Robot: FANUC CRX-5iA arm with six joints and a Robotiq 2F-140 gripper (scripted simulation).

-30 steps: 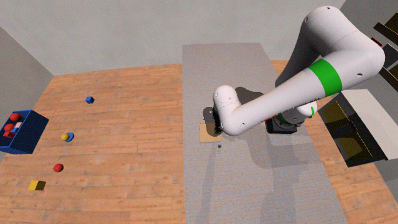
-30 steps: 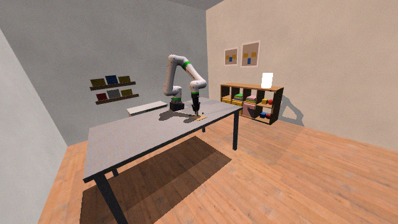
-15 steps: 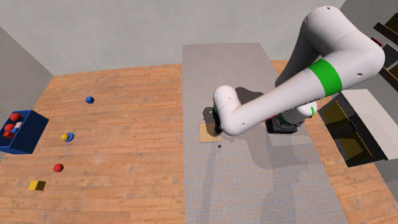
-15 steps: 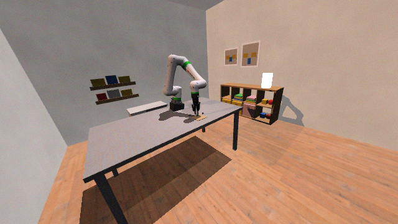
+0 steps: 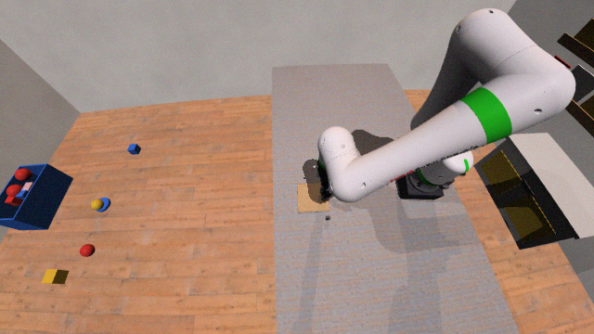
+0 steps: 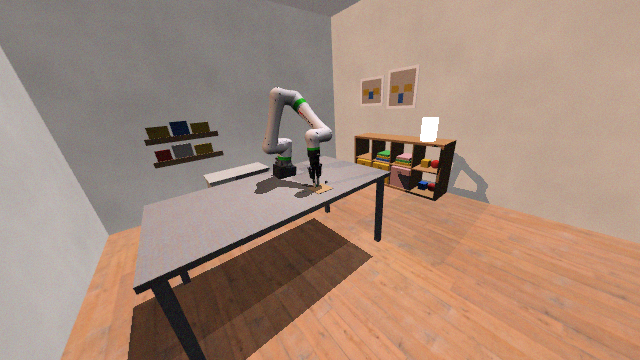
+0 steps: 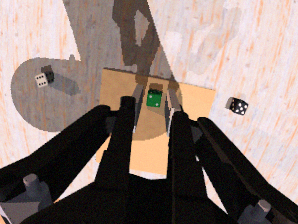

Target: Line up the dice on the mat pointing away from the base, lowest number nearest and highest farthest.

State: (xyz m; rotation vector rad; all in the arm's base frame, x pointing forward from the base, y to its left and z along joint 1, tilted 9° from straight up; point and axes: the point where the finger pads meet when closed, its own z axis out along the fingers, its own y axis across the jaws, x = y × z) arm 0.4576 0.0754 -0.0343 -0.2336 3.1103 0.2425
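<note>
The green die lies 3 cm below my hand. The rest, counted from my hand: black die 2 cm behind, 11 cm to the left, 3 cm below; tan mat 5 cm ahead, 1 cm to the left, 4 cm below; white die 1 cm ahead, 14 cm to the right, 3 cm below.
</note>
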